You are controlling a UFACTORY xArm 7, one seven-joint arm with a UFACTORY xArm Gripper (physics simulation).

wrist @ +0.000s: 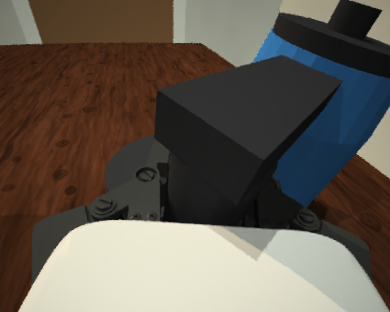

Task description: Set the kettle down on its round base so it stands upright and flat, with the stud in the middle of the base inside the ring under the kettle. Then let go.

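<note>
The kettle (325,120) has a blue body, a black lid with a knob and a large black handle. It stands at the right of the wrist view and leans, its top tilted to the right. The handle fills the middle of the view, close to the camera. My gripper (203,144) is shut on the handle, with a finger on each side; the fingertips are mostly hidden by the handle. The dark round base (125,160) lies on the table left of the handle, partly covered by the left finger and the handle. Its stud and the ring under the kettle are hidden.
The brown wooden table (75,115) stretches away to the left and back. Its far edge runs across the upper left, and its right edge passes behind the kettle. A brown panel (105,20) and pale walls stand beyond it.
</note>
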